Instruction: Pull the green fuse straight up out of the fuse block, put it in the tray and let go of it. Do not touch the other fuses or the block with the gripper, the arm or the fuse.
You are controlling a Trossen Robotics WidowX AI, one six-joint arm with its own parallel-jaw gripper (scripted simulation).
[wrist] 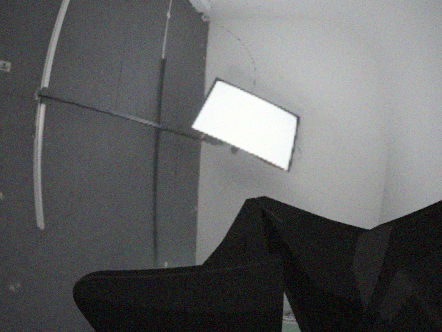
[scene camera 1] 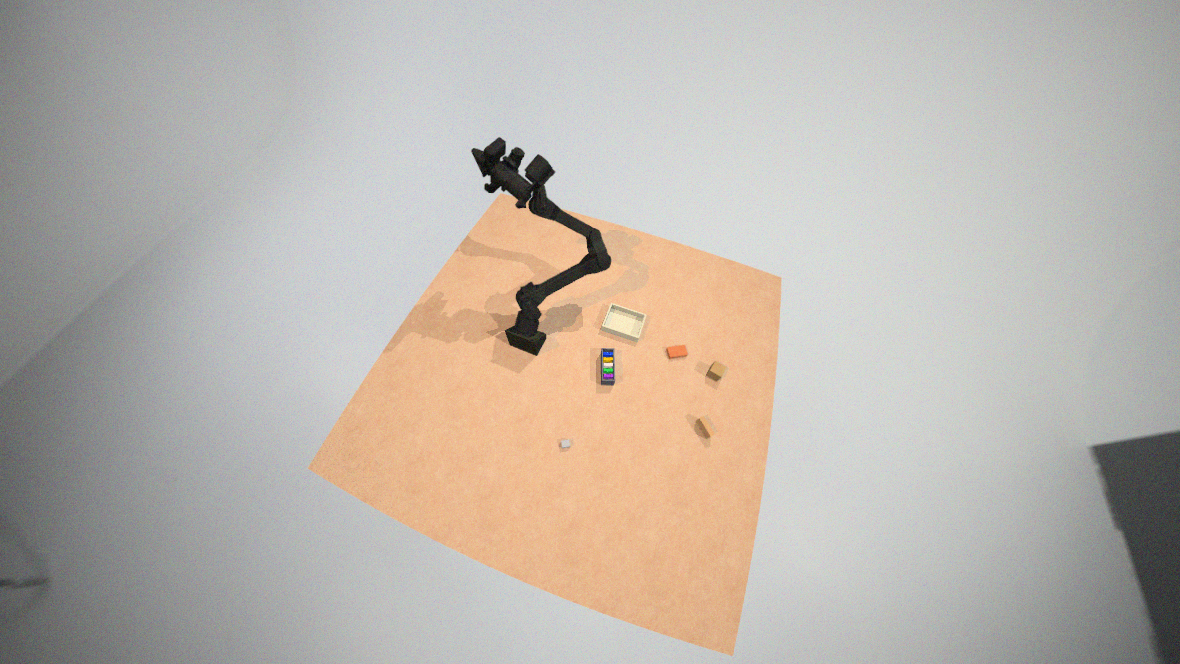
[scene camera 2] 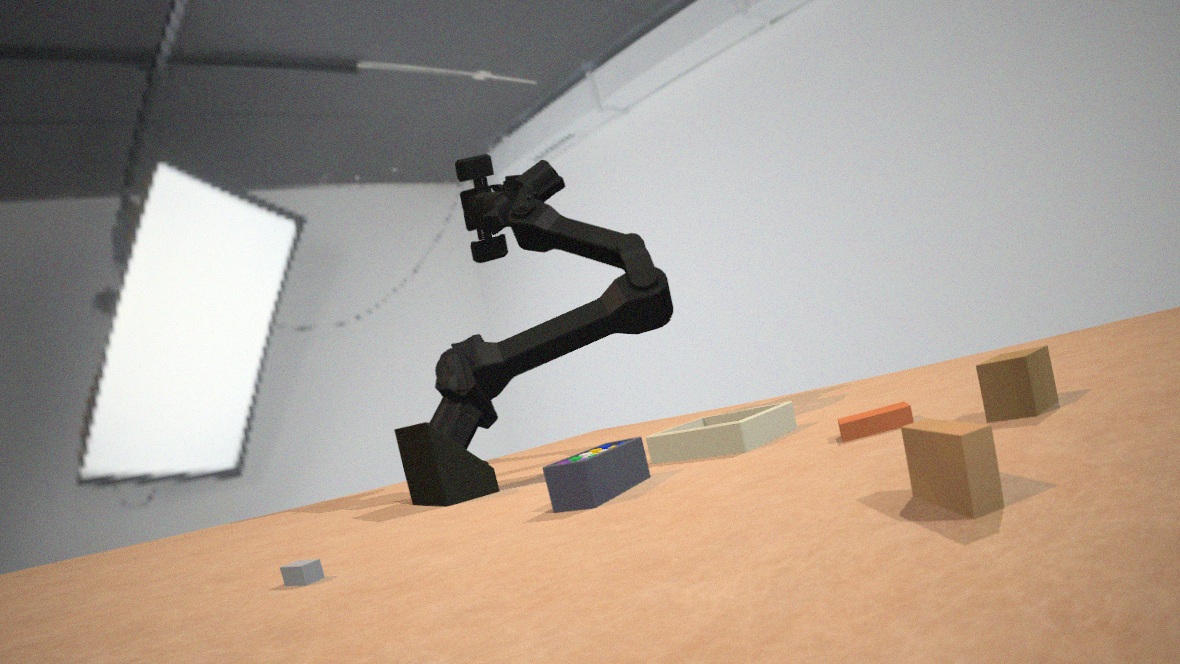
Observation:
The gripper is shut, holding nothing. Also in view: an orange flat block, a small grey cube and a cream tray.
The gripper is seen too in the wrist view and in scene camera 1.

